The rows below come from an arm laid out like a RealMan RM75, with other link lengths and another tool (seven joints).
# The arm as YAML. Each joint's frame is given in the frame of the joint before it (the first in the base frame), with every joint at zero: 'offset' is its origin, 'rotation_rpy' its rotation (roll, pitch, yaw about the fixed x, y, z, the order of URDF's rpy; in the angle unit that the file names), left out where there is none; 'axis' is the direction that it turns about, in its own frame. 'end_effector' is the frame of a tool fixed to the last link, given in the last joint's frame.
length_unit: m
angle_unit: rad
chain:
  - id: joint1
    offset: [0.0, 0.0, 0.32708]
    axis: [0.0, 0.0, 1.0]
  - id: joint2
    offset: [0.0, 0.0, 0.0]
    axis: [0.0, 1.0, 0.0]
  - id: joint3
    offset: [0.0, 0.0, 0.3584]
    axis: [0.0, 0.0, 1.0]
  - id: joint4
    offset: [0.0, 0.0, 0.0]
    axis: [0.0, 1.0, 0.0]
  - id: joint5
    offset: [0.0, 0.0, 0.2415]
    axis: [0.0, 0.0, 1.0]
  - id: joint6
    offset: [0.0, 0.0, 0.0]
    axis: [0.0, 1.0, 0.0]
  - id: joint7
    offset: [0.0, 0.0, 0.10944]
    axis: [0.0, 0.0, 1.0]
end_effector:
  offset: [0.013, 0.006, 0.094]
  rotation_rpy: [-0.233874, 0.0, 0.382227]
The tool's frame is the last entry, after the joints.
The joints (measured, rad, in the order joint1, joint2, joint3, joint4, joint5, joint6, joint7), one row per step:
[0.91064 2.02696 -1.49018 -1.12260 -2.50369 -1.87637 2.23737]
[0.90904 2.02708 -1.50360 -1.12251 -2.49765 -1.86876 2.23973]
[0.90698 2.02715 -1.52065 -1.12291 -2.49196 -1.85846 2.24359]
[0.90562 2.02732 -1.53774 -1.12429 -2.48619 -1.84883 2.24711]
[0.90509 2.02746 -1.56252 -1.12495 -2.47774 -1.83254 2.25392]
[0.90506 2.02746 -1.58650 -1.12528 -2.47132 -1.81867 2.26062]
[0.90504 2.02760 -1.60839 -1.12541 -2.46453 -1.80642 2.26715]
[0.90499 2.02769 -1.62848 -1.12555 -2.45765 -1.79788 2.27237]
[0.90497 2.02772 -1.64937 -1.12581 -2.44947 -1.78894 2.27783]
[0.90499 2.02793 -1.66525 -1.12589 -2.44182 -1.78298 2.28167]
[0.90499 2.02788 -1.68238 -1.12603 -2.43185 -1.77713 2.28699]
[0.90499 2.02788 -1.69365 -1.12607 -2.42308 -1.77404 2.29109]
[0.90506 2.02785 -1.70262 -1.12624 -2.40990 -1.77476 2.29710]
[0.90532 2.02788 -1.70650 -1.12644 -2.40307 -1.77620 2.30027]
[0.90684 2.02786 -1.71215 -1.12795 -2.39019 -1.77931 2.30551]
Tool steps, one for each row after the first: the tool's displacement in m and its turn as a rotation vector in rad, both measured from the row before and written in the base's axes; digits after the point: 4 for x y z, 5 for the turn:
[0.0002 -0.0009 -0.0024 -0.00311 -0.00102 0.00508]
[0.0004 -0.0008 -0.0029 -0.00191 -0.00269 0.00668]
[-0.0001 -0.0008 -0.0029 -0.00255 -0.00244 0.00815]
[-0.0006 -0.0007 -0.0044 -0.00149 -0.00290 0.01162]
[-0.0003 -0.0008 -0.0039 -0.00210 -0.00526 0.01069]
[-0.0003 -0.0010 -0.0037 -0.00269 -0.00410 0.00880]
[-0.0001 -0.0015 -0.0032 -0.00524 -0.00444 0.00718]
[-0.0002 -0.0017 -0.0034 -0.00588 -0.00367 0.00723]
[-0.0003 -0.0017 -0.0027 -0.00618 -0.00192 0.00482]
[-0.0004 -0.0021 -0.0029 -0.00701 -0.00129 0.00345]
[-0.0005 -0.0018 -0.0020 -0.00592 0.00043 0.00070]
[-0.0010 -0.0027 -0.0018 -0.00828 0.00316 -0.00465]
[-0.0007 -0.0014 -0.0008 -0.00461 0.00159 -0.00296]
[-0.0020 -0.0023 -0.0012 -0.00829 0.00441 -0.00390]

